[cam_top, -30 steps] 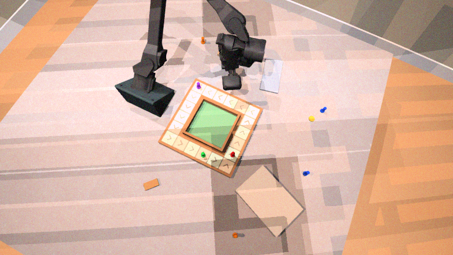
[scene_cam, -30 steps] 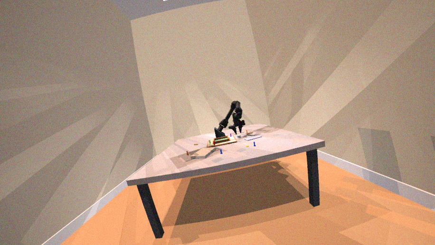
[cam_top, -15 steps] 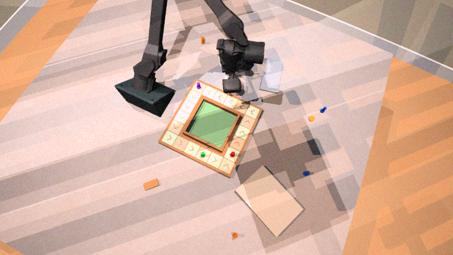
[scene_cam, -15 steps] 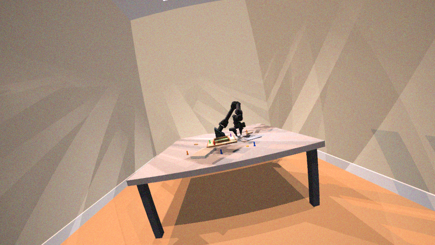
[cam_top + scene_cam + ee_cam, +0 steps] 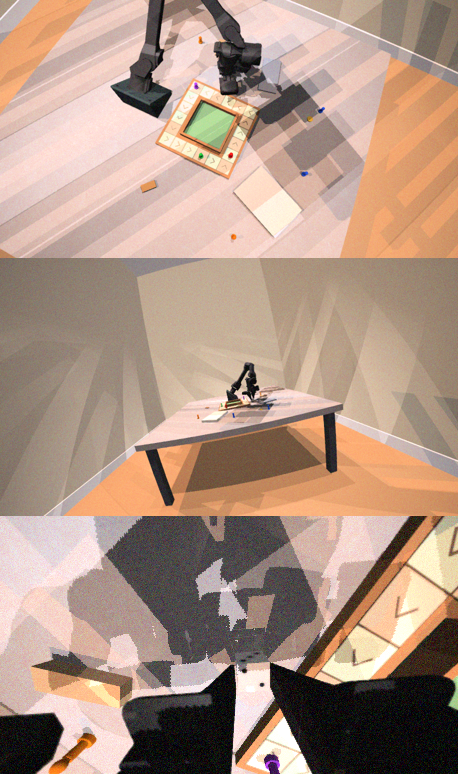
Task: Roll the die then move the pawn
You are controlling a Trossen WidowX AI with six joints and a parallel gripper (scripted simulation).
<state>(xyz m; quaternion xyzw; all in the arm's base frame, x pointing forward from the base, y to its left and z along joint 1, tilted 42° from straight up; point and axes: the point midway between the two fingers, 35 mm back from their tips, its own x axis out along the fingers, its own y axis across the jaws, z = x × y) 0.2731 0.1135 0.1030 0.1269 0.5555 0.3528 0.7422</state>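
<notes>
Now: gripper tip 28 cm to the left of the red pawn, 10 cm short of it and 2 cm below it. From my gripper tip the other things lie so: purple pawn 10 cm behind, 6 cm to the right, 2 cm above; then grey card 16 cm ahead, 8 cm to the left, 1 cm below; then grey die right at my gripper tip.
</notes>
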